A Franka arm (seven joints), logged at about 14 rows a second.
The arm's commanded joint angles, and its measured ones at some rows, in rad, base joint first. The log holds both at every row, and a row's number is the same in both.
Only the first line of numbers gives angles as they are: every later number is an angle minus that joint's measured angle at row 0.
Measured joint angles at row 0: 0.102, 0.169, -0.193, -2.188, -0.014, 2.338, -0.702
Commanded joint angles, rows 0 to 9: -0.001, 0.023, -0.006, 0.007, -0.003, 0.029, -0.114; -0.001, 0.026, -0.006, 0.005, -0.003, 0.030, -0.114; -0.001, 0.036, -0.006, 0.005, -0.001, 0.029, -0.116; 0.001, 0.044, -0.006, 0.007, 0.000, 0.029, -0.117; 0.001, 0.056, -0.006, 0.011, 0.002, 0.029, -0.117; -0.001, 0.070, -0.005, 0.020, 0.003, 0.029, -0.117; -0.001, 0.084, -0.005, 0.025, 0.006, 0.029, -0.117; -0.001, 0.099, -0.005, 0.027, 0.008, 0.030, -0.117; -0.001, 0.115, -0.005, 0.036, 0.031, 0.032, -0.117; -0.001, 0.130, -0.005, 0.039, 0.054, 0.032, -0.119
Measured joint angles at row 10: -0.001, 0.088, -0.002, 0.009, 0.015, 0.023, -0.095
